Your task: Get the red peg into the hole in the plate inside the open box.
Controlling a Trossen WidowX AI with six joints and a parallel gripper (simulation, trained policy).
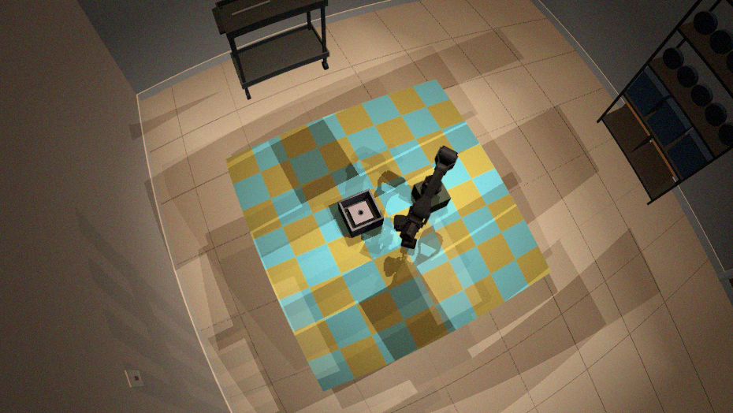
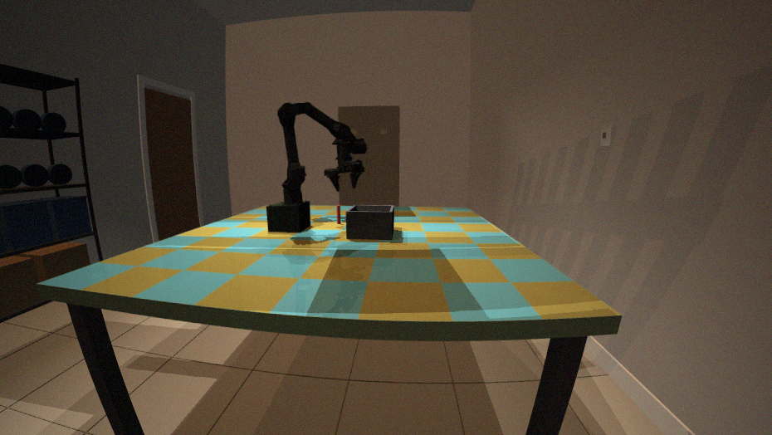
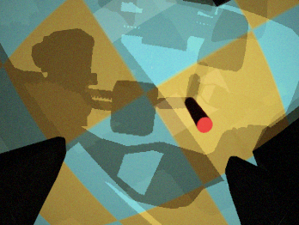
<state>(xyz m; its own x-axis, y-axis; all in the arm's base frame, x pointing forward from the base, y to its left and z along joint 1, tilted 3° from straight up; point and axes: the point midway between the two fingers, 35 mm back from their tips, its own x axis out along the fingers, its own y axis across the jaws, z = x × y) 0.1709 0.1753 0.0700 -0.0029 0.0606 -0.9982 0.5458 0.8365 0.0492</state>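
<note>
My gripper tip is now 110 mm above the red peg, 40 mm to the left of it and 20 mm past it. The rest, counted from my gripper tip: dark box 190 mm to the right, 160 mm ahead, 120 mm below; then plate 190 mm to the right, 160 mm ahead, 100 mm below.
</note>
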